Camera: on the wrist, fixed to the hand. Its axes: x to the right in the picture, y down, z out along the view.
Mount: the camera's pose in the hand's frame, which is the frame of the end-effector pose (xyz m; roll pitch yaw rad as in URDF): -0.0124 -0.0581 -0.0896 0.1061 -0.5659 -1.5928
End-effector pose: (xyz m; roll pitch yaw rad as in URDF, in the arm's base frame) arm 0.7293 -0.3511 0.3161 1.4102 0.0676 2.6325
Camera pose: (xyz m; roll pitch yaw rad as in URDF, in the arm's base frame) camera 0.7058 -0.4286 0.2454 -0.0279 0.8396 0.9582
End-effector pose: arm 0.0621 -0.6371 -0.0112 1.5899 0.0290 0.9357
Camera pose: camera -0.0192 -0.5946 -0.0672 0.0082 1.0219 -0.7182
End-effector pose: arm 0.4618 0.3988 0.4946 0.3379 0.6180 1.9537
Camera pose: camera 0.5113 0.3430 0.4172 -0.5332 -0.1963 0.5013
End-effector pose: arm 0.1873 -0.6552 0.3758 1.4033 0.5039 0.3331
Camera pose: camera 0.1184 -0.5958 0.3185 -0.6067 0.6964 -1.7482
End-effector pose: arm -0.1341 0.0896 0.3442 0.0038 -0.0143 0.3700
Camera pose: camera -0.1236 0.0317 0.2542 0.1229 -0.5617 -1.2317
